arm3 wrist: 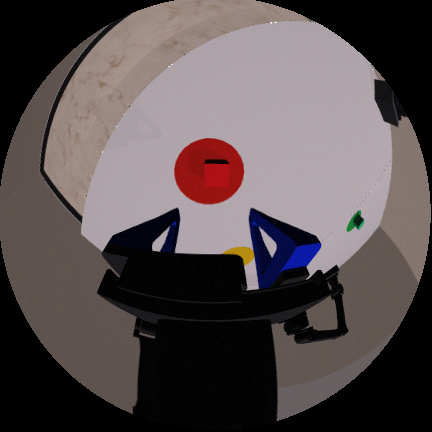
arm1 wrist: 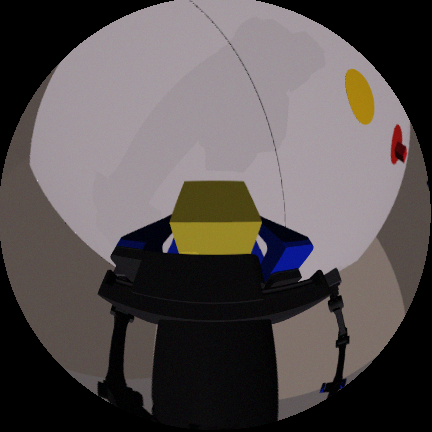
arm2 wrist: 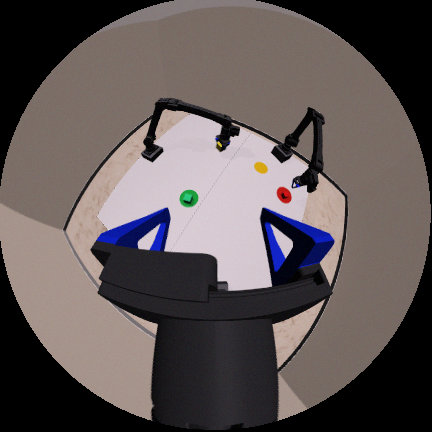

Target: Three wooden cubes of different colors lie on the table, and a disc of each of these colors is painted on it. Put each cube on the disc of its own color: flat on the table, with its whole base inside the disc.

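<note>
The yellow cube [arm1 wrist: 215, 210] [arm2 wrist: 219, 145] is held between the blue fingers of the arm1 gripper [arm1 wrist: 215, 225], above the table. The yellow disc [arm1 wrist: 360, 96] [arm2 wrist: 261, 167] [arm3 wrist: 240, 255] is bare, to the right in the arm1 wrist view. The red cube [arm3 wrist: 217, 175] [arm1 wrist: 400, 151] stands flat inside the red disc [arm3 wrist: 187, 182] [arm2 wrist: 284, 189]. The green cube [arm2 wrist: 188, 198] [arm3 wrist: 358, 220] stands on the green disc [arm2 wrist: 189, 205]. The arm2 gripper [arm2 wrist: 215, 212] is open, high above the table. The arm3 gripper [arm3 wrist: 215, 212] is open and empty, near the red disc.
The white table top [arm2 wrist: 227, 225] [arm3 wrist: 300, 100] has a thin dark seam. The arm1 arm [arm2 wrist: 195, 108] reaches over the table at the far side in the arm2 wrist view. The arm3 arm [arm2 wrist: 319, 145] stands to the right there, its base beyond the yellow disc.
</note>
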